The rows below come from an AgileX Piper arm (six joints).
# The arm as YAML. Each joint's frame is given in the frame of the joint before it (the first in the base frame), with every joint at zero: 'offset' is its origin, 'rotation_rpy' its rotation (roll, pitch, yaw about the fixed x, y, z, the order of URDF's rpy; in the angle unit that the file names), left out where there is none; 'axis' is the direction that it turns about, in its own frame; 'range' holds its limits. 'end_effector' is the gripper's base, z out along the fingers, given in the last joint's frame.
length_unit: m
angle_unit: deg
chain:
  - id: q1
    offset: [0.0, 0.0, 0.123]
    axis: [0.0, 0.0, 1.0]
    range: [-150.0, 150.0]
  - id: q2
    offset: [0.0, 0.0, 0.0]
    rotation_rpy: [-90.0, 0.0, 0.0]
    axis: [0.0, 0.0, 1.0]
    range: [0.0, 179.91]
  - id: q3
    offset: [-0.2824, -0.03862, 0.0]
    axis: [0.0, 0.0, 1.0]
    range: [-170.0, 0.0]
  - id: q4
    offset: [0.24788, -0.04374, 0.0]
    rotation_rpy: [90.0, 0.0, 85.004]
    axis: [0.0, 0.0, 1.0]
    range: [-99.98, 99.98]
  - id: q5
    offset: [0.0, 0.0, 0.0]
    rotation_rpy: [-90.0, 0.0, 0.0]
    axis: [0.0, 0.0, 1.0]
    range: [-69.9, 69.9]
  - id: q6
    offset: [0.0, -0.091, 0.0]
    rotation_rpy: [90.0, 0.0, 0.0]
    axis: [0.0, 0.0, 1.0]
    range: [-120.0, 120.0]
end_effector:
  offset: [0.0, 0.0, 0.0]
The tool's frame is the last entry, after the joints.
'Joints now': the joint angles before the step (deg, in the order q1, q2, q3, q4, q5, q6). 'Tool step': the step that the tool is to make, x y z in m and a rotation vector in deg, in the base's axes. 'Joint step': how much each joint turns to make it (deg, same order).
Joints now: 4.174, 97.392, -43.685, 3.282, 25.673, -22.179
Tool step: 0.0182, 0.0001, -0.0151, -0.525, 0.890, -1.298
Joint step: 0.004, 5.459, -3.424, -1.746, -1.159, 2.697
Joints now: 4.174, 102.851, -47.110, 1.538, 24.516, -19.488
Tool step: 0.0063, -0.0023, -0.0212, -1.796, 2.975, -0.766
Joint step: -0.008, 4.898, -1.348, -4.156, -0.436, 4.169
